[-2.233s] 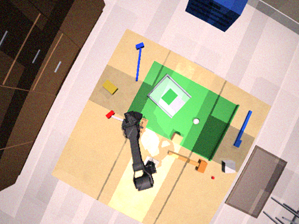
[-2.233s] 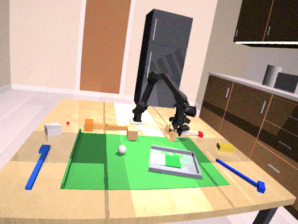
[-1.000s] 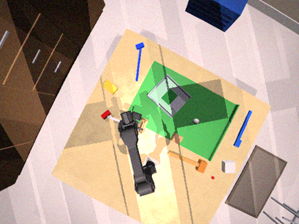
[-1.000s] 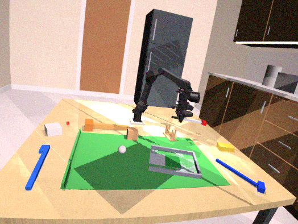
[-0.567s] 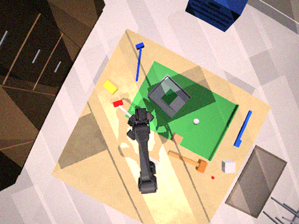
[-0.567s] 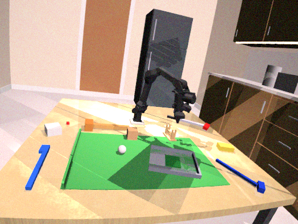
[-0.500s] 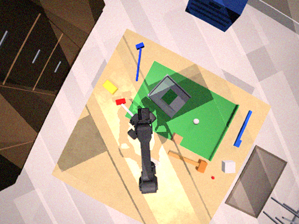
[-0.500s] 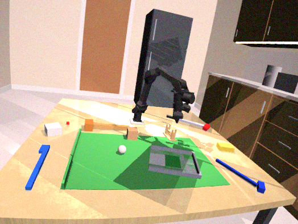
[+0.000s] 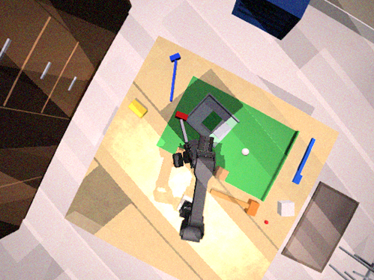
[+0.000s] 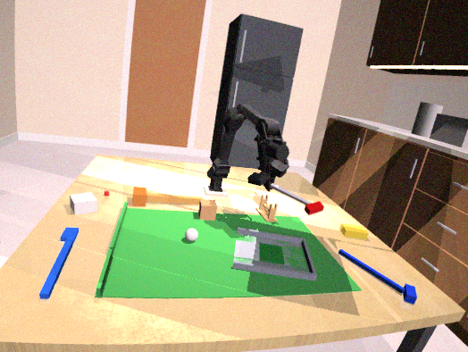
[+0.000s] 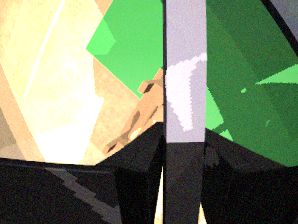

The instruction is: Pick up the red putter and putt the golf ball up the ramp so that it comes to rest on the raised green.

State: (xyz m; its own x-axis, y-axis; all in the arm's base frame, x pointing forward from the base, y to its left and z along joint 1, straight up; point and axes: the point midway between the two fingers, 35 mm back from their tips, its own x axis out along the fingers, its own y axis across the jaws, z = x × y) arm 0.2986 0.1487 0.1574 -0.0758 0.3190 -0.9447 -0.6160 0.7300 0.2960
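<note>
Now: gripper tip 100 mm above the wooden stand, 60 mm past it and 30 mm to the right of it. From my gripper tip the other things lie so: wooden cube: 230 mm to the right, 110 mm below, 20 mm behind; green mat: 180 mm to the right, 180 mm ahead, 140 mm below; white golf ball: 300 mm to the right, 160 mm ahead, 120 mm below.
</note>
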